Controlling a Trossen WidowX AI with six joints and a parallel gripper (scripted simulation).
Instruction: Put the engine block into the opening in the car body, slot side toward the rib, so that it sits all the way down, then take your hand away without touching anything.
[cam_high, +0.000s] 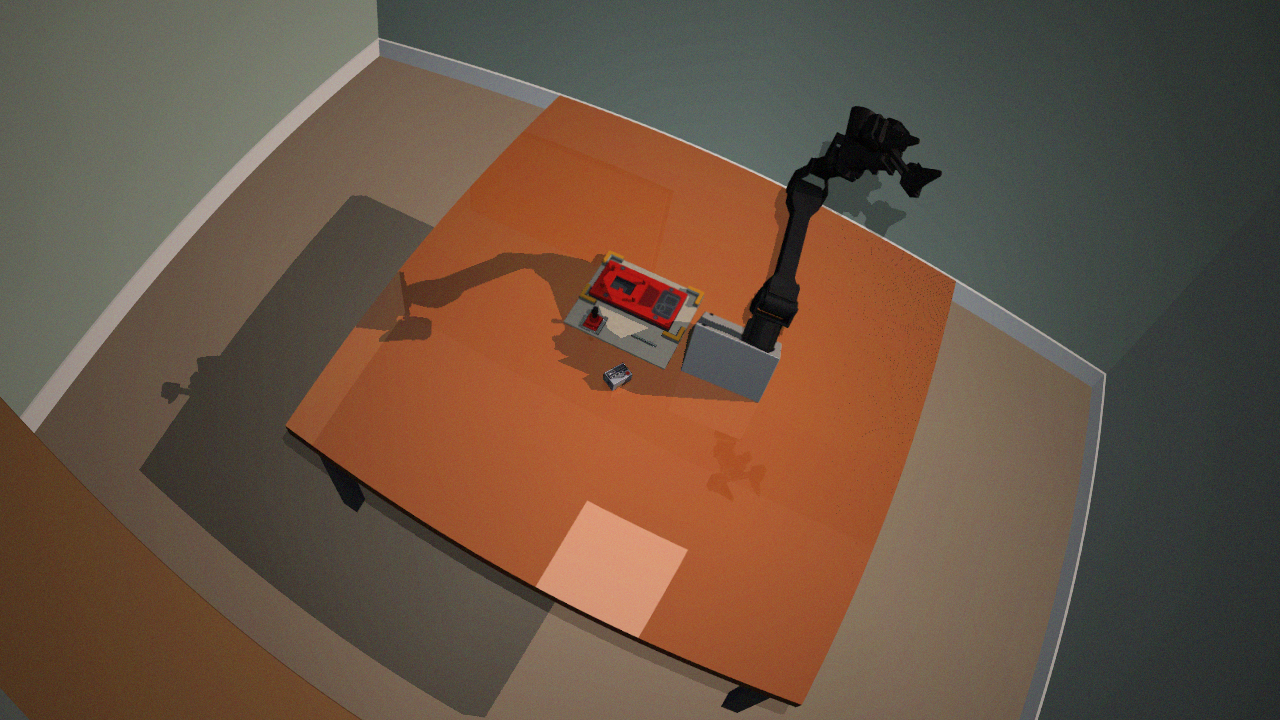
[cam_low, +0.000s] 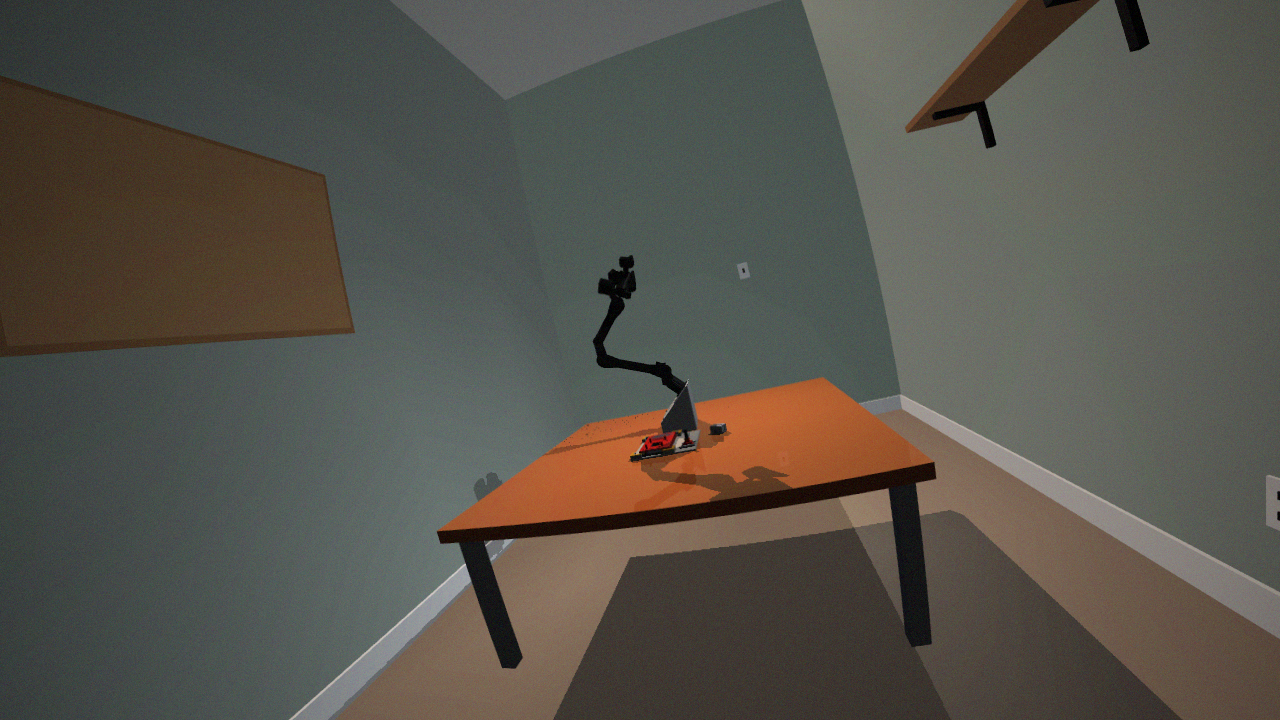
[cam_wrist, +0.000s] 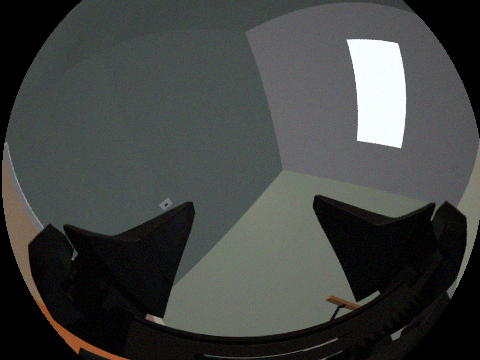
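The grey engine block is 740 mm below my gripper tip, 390 mm ahead of it and 290 mm to the left of it. Round my gripper tip: grey base plate (740 mm below, 460 mm ahead, 90 mm to the left).
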